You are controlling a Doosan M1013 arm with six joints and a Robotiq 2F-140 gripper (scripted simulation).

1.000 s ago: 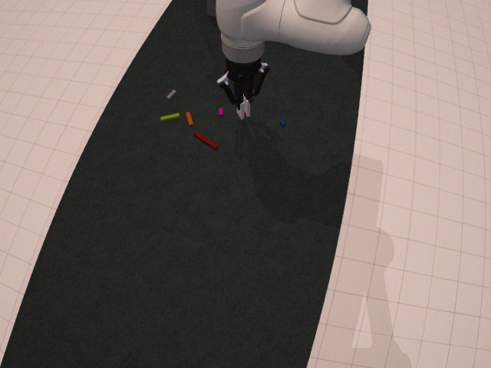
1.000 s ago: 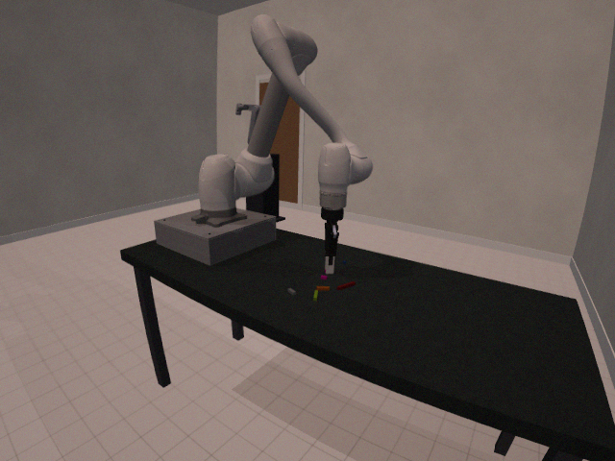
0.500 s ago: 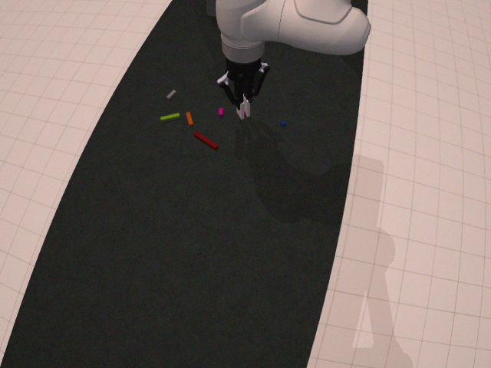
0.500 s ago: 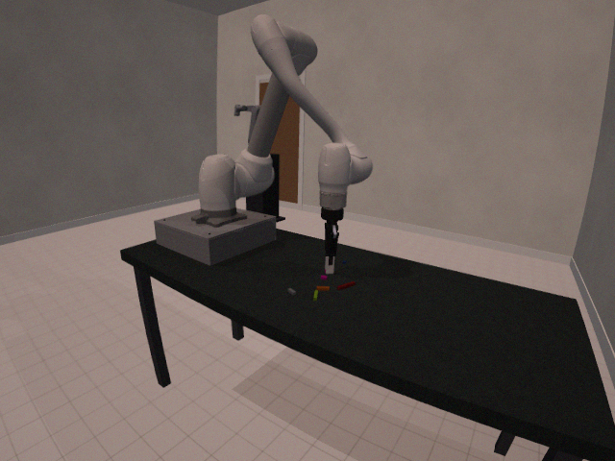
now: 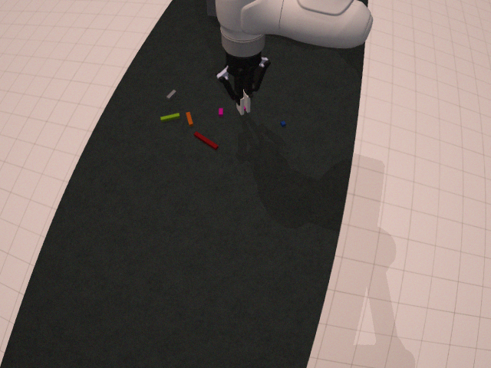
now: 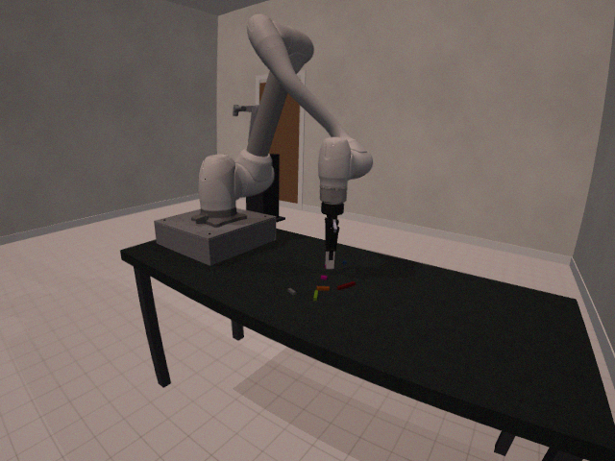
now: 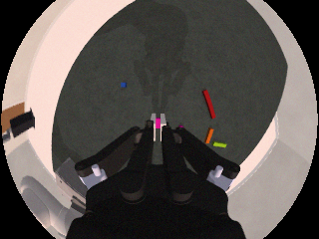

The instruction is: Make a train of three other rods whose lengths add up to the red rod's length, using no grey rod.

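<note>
The blue rod is 10 cm to the left of my hand and 5 cm below it. Also, from my hand: red rod (11 cm ahead, 6 cm to the right, 5 cm below); then lime rod (6 cm ahead, 18 cm to the right, 5 cm below); then orange rod (6 cm ahead, 13 cm to the right, 5 cm below).
</note>
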